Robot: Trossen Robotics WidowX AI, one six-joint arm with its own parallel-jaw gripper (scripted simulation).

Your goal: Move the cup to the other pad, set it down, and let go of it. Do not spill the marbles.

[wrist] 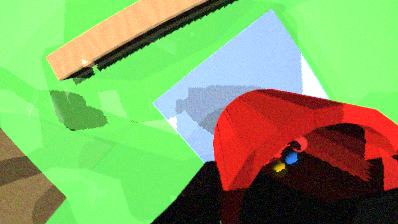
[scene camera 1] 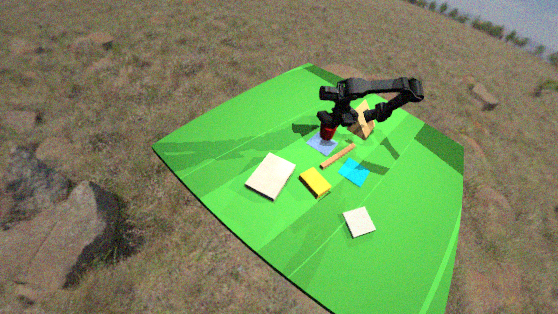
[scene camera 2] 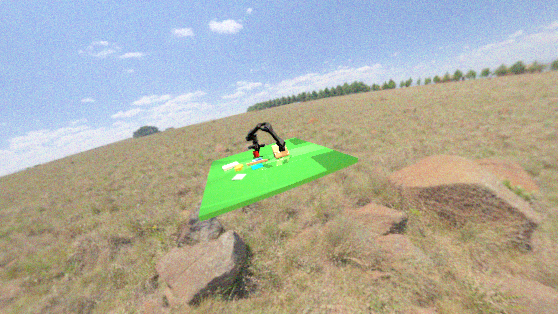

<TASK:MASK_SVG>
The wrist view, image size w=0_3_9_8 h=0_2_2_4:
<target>gripper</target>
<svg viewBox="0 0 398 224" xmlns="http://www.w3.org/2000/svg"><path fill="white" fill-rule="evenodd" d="M239 212L243 224L398 224L398 187L356 196L355 198L324 202L320 198L315 198L303 191L298 191L290 185L288 186L282 183L282 181L274 179L267 173L259 171L245 193ZM215 162L209 161L203 164L190 182L182 189L179 196L150 224L221 224Z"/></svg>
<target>red cup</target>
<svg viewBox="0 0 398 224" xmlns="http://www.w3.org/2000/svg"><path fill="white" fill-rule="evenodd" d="M217 121L213 139L213 150L217 172L221 224L243 224L239 215L242 201L259 171L267 173L274 179L278 179L298 191L303 191L315 198L320 198L324 202L355 198L356 196L398 187L398 124L375 108L267 88L255 89L235 98L227 105ZM304 136L308 146L305 150L299 152L301 155L299 165L296 167L289 167L287 165L287 174L283 177L277 178L273 176L274 174L271 171L272 164L279 160L284 162L285 153L293 150L290 142Z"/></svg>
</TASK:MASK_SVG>
